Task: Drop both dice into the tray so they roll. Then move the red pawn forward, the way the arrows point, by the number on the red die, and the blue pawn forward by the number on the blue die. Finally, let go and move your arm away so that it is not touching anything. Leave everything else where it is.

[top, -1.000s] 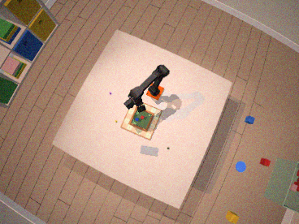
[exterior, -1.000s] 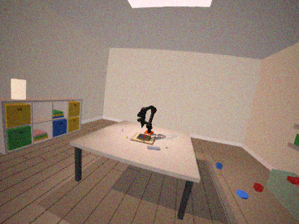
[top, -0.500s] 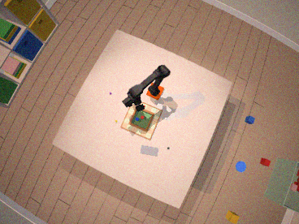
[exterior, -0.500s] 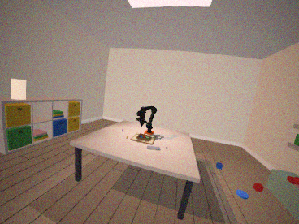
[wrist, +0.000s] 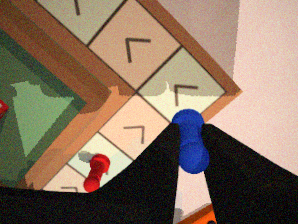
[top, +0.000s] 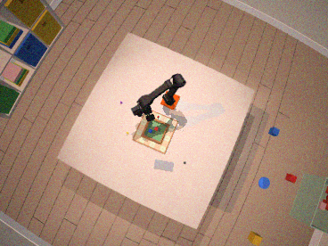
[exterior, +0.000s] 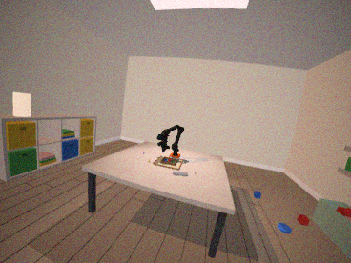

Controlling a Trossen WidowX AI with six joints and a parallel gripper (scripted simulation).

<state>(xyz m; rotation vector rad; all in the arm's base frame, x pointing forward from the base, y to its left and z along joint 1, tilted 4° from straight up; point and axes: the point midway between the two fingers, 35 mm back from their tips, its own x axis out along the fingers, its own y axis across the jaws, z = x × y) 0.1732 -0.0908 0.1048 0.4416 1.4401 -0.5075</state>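
My gripper tip is 10 mm past the red pawn, 90 mm to the right of it and 50 mm above it. Round my gripper tip: yellow pawn: 230 mm ahead, 50 mm to the right, 60 mm below; then green tray: 90 mm ahead, 130 mm to the left, 70 mm below; then blue pawn: 10 mm above.
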